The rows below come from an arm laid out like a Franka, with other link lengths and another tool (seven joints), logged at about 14 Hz.
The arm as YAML. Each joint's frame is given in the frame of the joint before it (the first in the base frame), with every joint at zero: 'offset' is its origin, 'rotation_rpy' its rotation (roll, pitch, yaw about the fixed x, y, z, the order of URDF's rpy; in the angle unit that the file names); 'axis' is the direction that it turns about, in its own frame. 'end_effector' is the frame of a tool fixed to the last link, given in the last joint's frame.
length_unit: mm
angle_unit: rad
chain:
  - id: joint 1
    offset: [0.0, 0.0, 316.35]
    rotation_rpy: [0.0, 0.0, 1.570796]
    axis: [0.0, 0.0, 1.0]
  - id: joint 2
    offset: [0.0, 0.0, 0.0]
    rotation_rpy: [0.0, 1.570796, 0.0]
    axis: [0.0, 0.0, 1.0]
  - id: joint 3
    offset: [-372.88, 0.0, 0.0]
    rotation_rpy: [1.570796, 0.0, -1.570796]
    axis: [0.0, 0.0, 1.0]
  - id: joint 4
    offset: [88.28, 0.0, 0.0]
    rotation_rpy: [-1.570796, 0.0, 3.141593]
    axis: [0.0, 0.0, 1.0]
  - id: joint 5
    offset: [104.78, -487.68, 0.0]
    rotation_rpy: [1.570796, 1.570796, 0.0]
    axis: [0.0, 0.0, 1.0]
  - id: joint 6
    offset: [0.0, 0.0, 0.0]
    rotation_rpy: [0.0, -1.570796, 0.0]
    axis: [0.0, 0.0, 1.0]
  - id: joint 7
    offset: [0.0, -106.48, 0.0]
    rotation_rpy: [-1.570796, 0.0, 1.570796]
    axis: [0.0, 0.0, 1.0]
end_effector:
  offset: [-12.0, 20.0, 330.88]
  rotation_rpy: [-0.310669, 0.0, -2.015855]
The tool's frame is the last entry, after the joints.
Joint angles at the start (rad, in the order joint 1, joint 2, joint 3, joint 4, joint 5, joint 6, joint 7):
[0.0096, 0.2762, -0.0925, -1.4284, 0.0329, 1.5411, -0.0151]
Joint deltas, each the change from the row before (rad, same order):
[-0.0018, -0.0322, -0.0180, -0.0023, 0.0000, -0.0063, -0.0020]
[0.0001, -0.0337, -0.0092, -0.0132, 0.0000, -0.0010, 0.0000]
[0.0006, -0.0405, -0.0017, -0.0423, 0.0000, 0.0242, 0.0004]
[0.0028, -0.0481, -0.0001, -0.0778, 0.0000, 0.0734, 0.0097]
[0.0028, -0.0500, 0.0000, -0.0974, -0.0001, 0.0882, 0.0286]
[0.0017, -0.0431, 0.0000, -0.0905, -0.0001, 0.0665, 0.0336]
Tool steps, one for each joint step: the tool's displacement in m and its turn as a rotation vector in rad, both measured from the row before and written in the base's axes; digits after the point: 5 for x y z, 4 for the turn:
[-0.00483, -0.01386, 0.02244, -0.0033, -0.0237, -0.0172]
[-0.00649, -0.00621, 0.01740, -0.0003, -0.0196, -0.0092]
[-0.00645, -0.00100, 0.00726, 0.0019, -0.0225, -0.0027]
[-0.00043, 0.00049, -0.00394, 0.0000, -0.0435, -0.0095]
[-0.00214, 0.00048, -0.01312, 0.0003, -0.0401, -0.0287]
[-0.00823, 0.00071, -0.01688, 0.0027, -0.0183, -0.0342]

